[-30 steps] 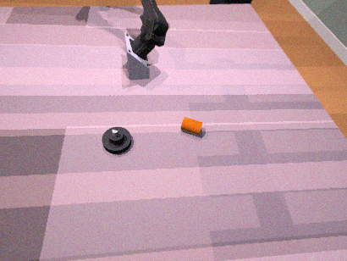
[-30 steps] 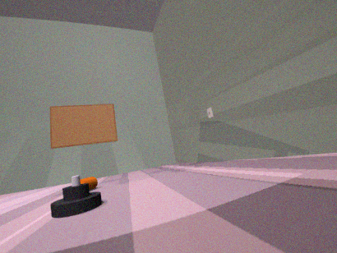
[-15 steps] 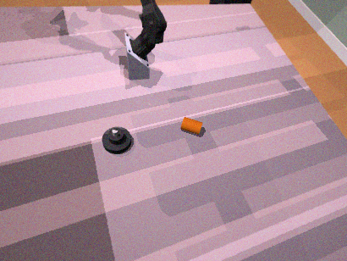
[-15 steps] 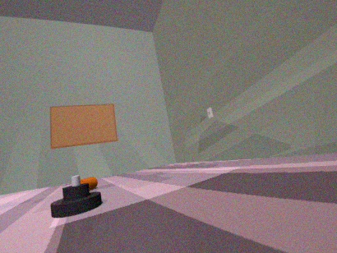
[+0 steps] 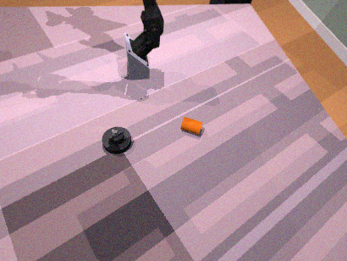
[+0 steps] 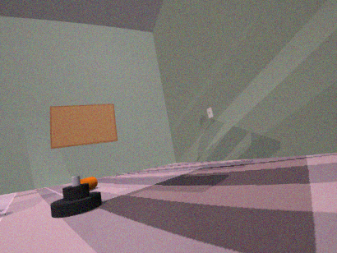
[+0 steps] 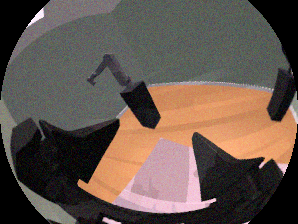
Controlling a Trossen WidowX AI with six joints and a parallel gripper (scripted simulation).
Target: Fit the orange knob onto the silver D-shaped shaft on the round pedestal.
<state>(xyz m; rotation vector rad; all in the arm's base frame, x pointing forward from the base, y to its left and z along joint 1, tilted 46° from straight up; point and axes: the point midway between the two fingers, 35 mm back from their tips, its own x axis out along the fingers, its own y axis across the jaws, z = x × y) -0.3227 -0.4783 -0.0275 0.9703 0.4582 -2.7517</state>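
The orange knob lies 64 cm ahead of my gripper tip, 49 cm to the left of it and 41 cm below it. The rest, counted from my gripper tip: pedestal with silver shaft 62 cm ahead, 40 cm below, 25 cm to the left.
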